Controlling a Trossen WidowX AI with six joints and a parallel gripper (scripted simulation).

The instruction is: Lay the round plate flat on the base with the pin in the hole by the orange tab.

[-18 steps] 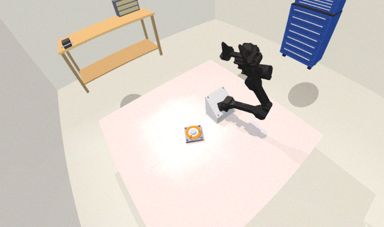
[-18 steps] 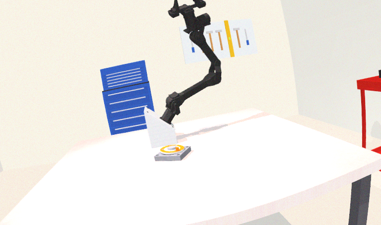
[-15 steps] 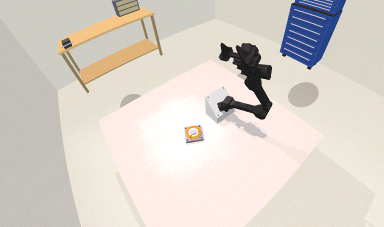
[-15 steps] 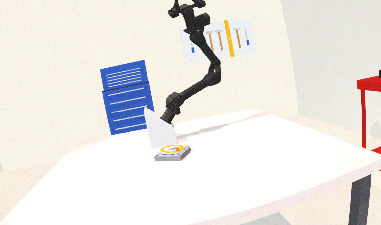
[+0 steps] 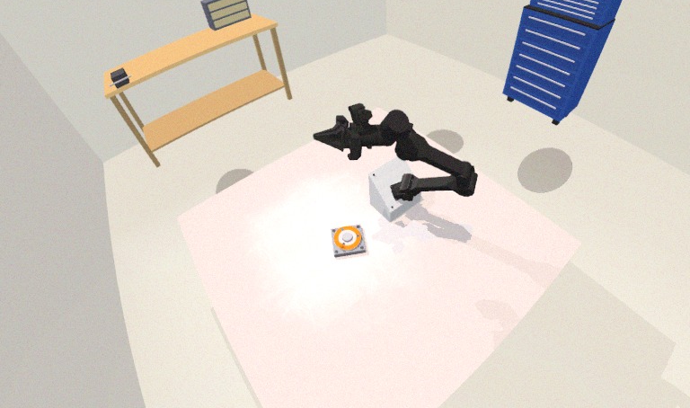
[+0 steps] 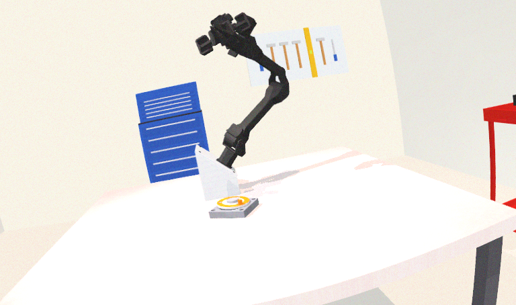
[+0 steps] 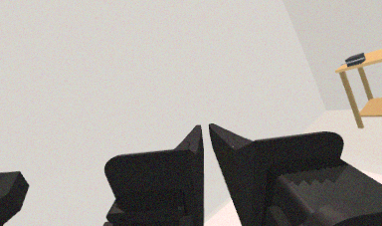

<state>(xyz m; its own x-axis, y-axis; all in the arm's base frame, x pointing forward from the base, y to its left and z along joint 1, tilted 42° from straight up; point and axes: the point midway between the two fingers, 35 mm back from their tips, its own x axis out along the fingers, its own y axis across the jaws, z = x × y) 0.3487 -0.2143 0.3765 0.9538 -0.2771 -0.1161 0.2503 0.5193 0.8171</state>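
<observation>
My gripper tip is 40 mm past the round plate, 20 mm to the left of it and 550 mm above it.
</observation>
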